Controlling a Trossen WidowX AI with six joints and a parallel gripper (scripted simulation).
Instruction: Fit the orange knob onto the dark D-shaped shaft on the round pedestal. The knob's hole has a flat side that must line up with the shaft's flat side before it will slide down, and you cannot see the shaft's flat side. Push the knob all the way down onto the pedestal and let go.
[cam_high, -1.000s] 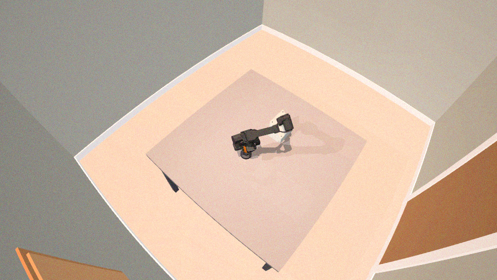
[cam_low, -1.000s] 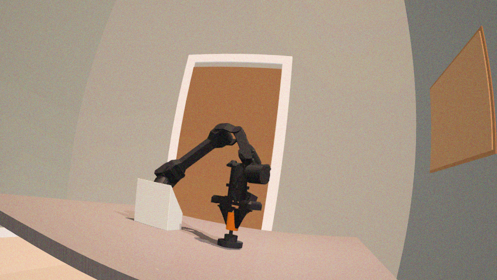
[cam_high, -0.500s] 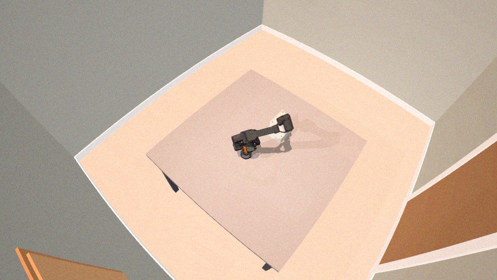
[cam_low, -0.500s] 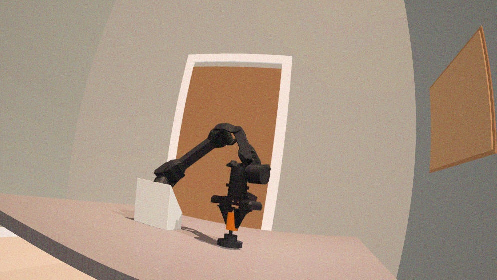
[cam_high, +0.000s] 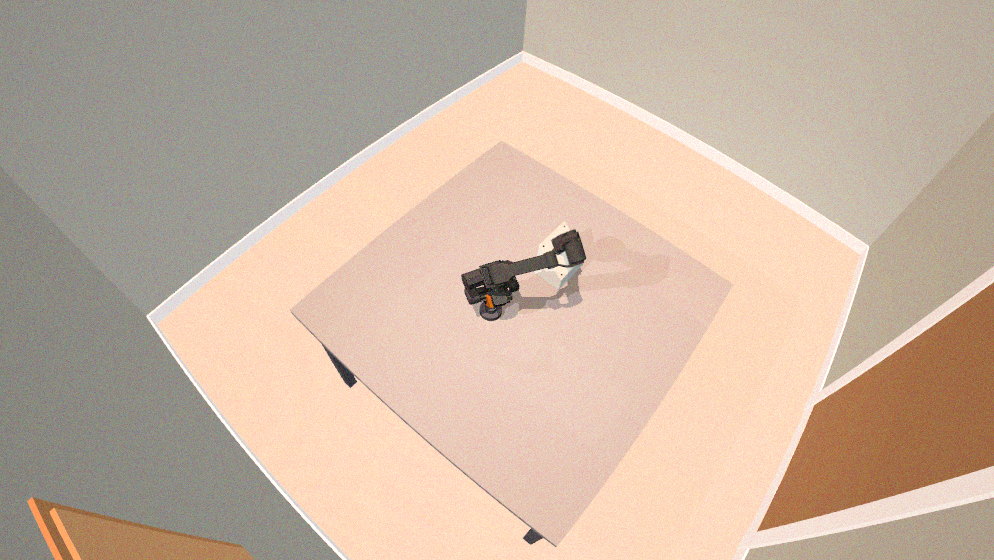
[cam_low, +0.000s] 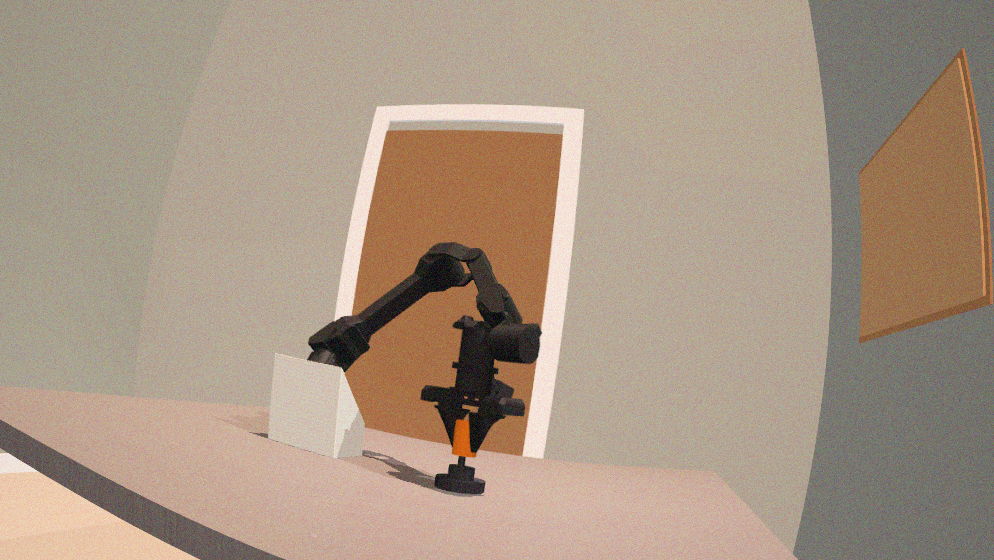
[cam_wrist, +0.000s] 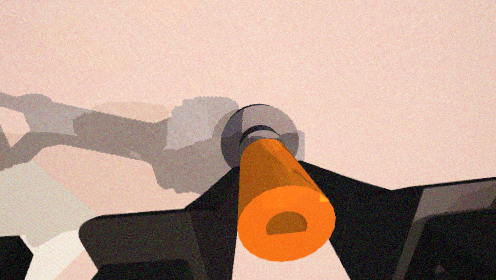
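Now: the orange knob 20 mm above my gripper tip. From my gripper tip the other things lie so: pedestal (40 mm below).
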